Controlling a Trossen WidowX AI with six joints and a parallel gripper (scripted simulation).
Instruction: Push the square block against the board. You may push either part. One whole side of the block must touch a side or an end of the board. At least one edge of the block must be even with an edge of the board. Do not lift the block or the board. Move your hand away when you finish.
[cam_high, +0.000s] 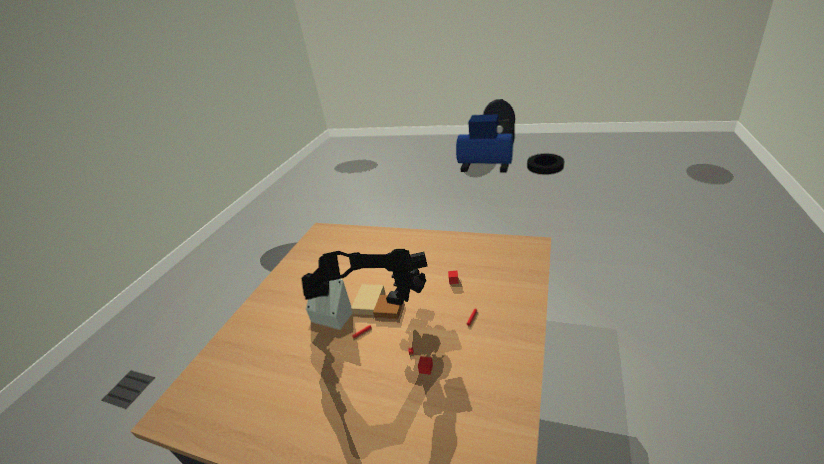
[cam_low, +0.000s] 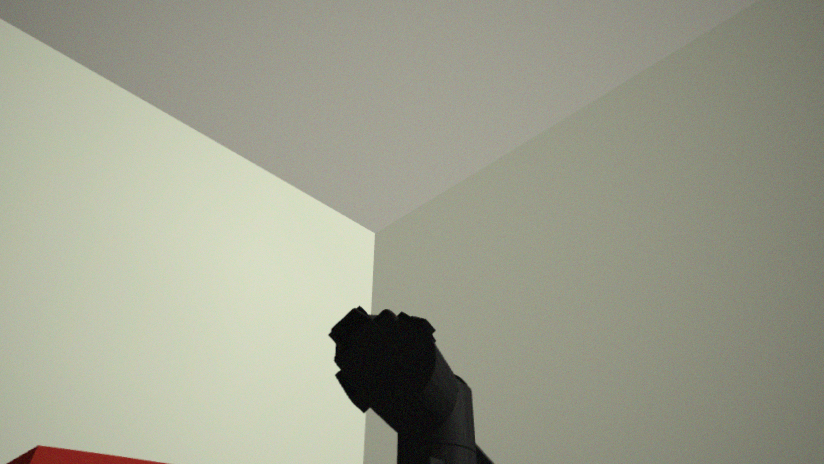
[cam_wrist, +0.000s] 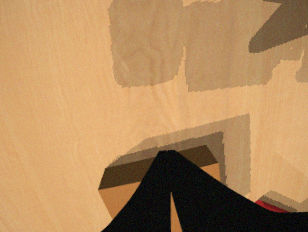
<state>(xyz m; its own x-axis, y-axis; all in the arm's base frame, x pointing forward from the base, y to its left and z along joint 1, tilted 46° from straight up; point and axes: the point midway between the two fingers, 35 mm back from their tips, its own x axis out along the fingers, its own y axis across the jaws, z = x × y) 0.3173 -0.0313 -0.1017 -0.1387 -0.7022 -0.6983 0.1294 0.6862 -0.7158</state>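
Now: the brown square block 90 mm behind my gripper tip, 50 mm below it and 10 mm to the left of it. The rest, counted from my gripper tip: tiny red piece 190 mm to the right, 60 mm ahead, 50 mm below; pale board 190 mm behind, 50 mm below, 40 mm to the left.
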